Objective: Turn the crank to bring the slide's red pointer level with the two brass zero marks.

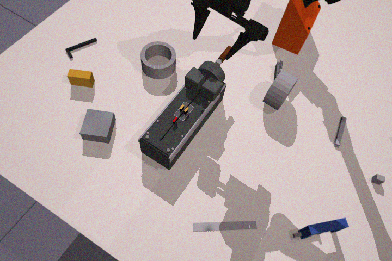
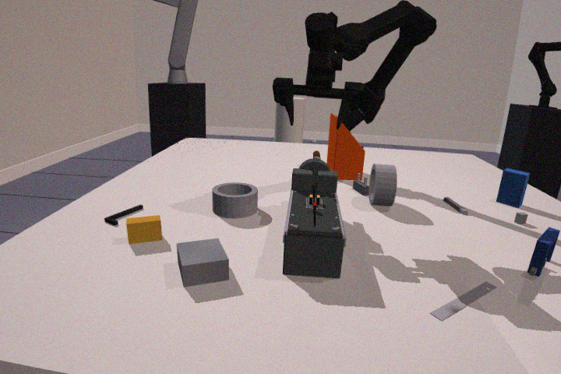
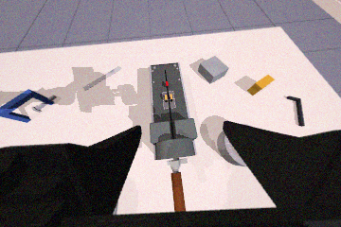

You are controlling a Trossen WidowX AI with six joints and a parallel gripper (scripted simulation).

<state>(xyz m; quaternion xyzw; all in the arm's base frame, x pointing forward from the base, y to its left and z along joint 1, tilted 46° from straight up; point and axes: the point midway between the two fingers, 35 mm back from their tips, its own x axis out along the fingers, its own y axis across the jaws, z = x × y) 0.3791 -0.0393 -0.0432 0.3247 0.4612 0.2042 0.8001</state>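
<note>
Now: the crank handle 8 cm behind my gripper tip and 8 cm below it. The rest, counted from my gripper tip: red pointer 14 cm ahead, 2 cm to the left, 12 cm below; then grey cube 26 cm ahead, 14 cm to the right, 18 cm below; then yellow block 18 cm ahead, 28 cm to the right, 18 cm below.
</note>
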